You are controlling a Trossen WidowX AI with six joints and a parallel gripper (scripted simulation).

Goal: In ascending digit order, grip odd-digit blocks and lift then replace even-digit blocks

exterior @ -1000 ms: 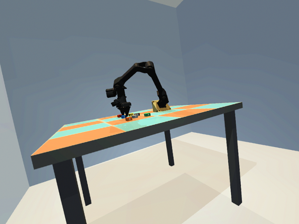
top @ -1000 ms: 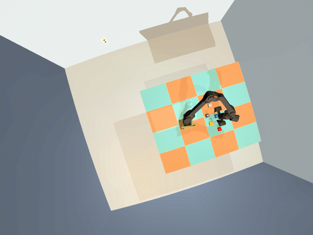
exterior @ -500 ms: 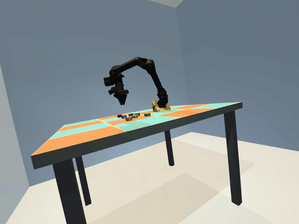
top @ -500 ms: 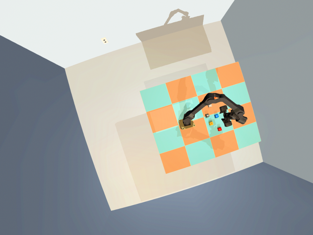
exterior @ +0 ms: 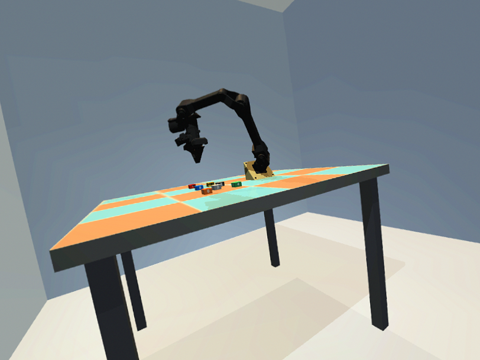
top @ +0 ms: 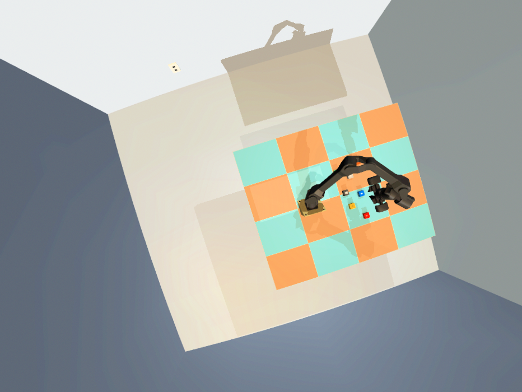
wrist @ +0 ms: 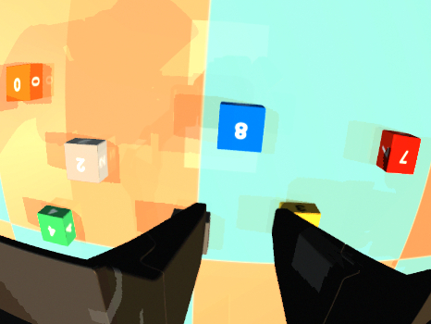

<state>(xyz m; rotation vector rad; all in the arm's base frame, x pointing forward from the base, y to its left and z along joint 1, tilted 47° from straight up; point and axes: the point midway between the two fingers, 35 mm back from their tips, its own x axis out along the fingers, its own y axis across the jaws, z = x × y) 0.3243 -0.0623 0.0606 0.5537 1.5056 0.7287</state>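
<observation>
The dark grey block lies 11 cm below my gripper tip, 8 cm behind it and 2 cm to the left of it. The rest, counted from my gripper tip: red block 14 cm to the right, 11 cm below, 2 cm ahead; blue block 11 cm below, 1 cm ahead; yellow block 11 cm below, 6 cm to the right, 6 cm behind.
</observation>
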